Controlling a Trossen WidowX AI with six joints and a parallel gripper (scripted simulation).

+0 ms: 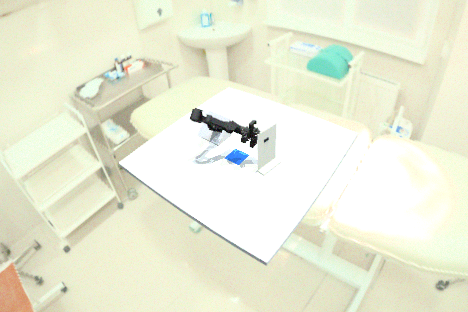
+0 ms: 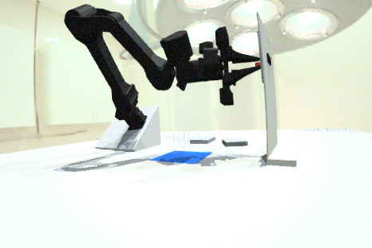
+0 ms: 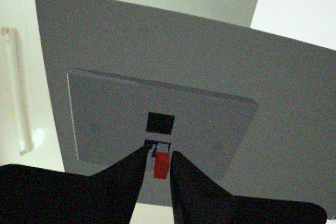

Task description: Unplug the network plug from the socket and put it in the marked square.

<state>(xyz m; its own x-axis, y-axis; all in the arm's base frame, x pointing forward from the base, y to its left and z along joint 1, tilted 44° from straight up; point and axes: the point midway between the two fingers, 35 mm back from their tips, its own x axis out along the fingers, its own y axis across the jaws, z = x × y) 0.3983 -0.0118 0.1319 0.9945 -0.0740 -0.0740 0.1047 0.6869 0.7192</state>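
Right now the blue marked square is 220 mm below my gripper tip, 200 mm behind it and 30 mm to the right of it. Round my gripper tip: network plug right at my gripper tip; upright grey panel 80 mm below, 20 mm ahead, 10 mm to the right.
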